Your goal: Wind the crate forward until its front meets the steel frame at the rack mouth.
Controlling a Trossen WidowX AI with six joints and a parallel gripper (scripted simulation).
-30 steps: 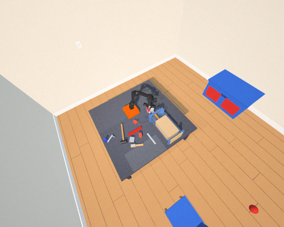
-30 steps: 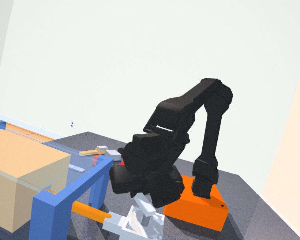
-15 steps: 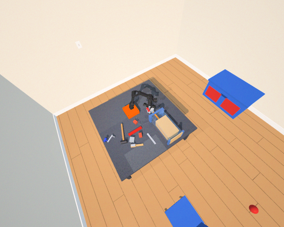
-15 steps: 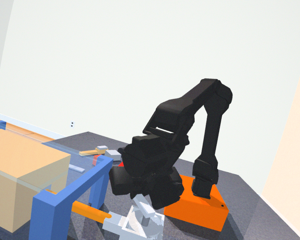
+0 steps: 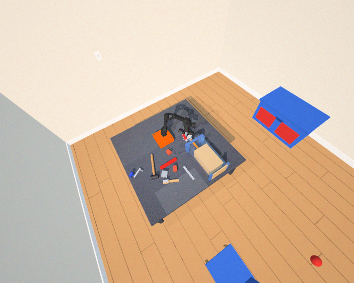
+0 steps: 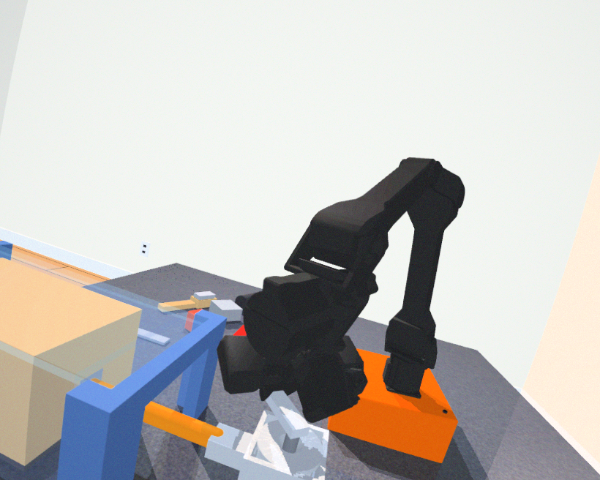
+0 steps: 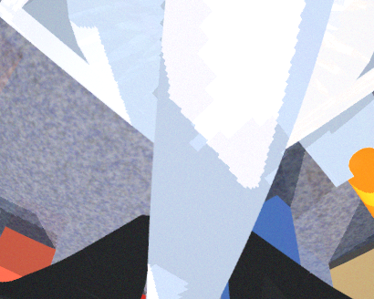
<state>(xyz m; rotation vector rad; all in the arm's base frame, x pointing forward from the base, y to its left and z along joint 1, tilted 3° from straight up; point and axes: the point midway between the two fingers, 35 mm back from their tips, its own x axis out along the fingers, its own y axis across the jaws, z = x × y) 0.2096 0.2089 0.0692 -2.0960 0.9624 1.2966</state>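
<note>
Right now my gripper tip is 2 cm below the winch handle. Also, from my gripper tip: blue frame 12 cm ahead, 5 cm to the left; then white winch 7 cm below, 6 cm behind, 4 cm to the left; then red knob 5 cm above, 3 cm to the right, 2 cm ahead.
</note>
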